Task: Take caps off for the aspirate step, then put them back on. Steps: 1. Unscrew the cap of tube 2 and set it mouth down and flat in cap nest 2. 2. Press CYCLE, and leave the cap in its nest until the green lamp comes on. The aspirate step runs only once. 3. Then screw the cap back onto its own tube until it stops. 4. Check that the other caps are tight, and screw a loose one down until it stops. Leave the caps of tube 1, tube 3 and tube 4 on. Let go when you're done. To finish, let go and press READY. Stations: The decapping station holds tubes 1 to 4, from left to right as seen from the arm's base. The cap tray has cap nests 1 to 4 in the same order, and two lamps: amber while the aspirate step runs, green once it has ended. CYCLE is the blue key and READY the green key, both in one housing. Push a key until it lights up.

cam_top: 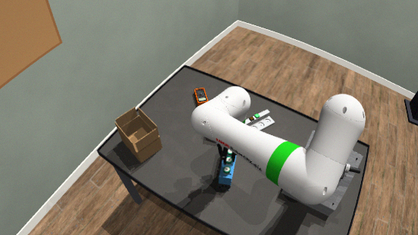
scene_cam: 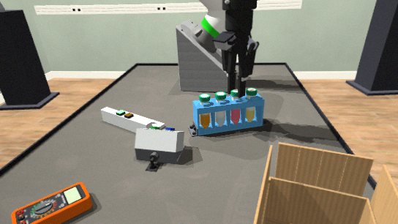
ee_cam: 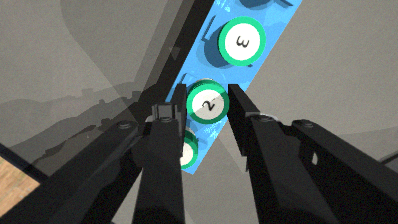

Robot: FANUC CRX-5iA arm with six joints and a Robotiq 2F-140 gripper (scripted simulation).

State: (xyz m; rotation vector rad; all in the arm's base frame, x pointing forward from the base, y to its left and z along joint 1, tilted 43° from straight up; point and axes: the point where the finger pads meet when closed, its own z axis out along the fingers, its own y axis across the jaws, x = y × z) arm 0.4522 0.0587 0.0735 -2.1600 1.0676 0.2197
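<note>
The cap 2 lies 30 mm below my hand. Round my hand: cap 1 (50 mm to the left, 30 mm below, 10 mm behind); cap 4 (100 mm to the right, 30 mm below, 20 mm ahead); cap 3 (50 mm to the right, 30 mm below, 10 mm ahead).
</note>
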